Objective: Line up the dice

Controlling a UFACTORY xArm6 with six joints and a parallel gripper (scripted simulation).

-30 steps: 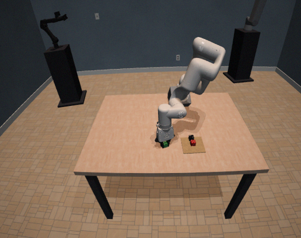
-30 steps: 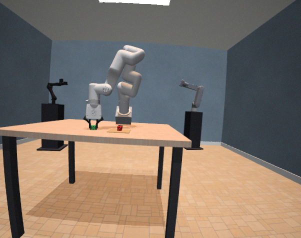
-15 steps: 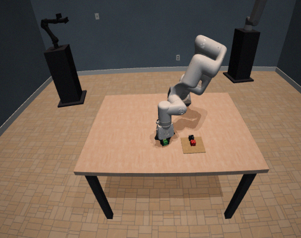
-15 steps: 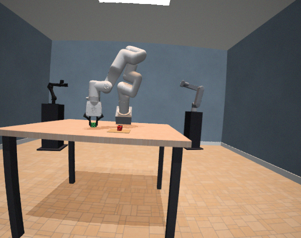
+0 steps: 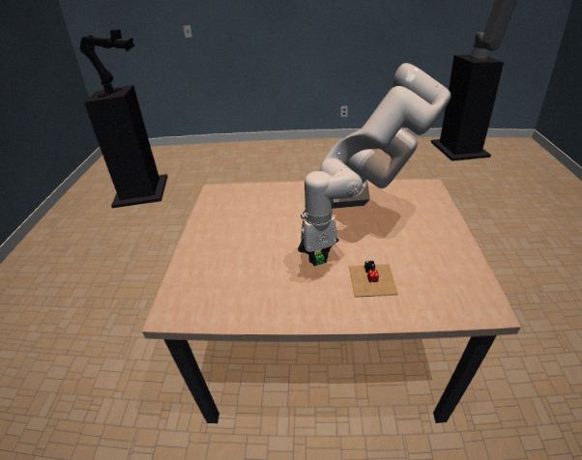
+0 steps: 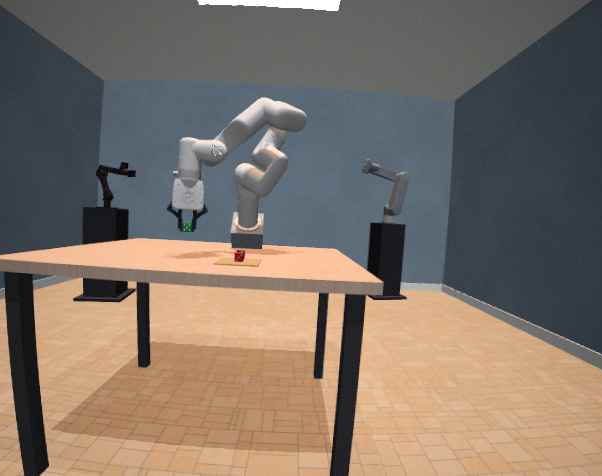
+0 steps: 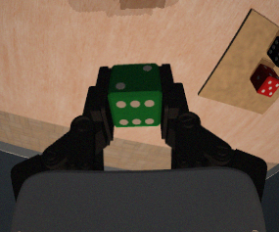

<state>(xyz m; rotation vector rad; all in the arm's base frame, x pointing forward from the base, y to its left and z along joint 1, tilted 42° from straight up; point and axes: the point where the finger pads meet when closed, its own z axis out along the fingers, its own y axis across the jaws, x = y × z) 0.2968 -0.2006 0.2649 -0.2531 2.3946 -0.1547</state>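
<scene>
The red die is 3 cm ahead of my hand, 18 cm to the left of it and 10 cm below it. From my hand the other things lie so: black die: 2 cm behind, 18 cm to the left, 10 cm below; then green die: 1 cm below; then tan mat: 3 cm ahead, 18 cm to the left, 11 cm below.
</scene>
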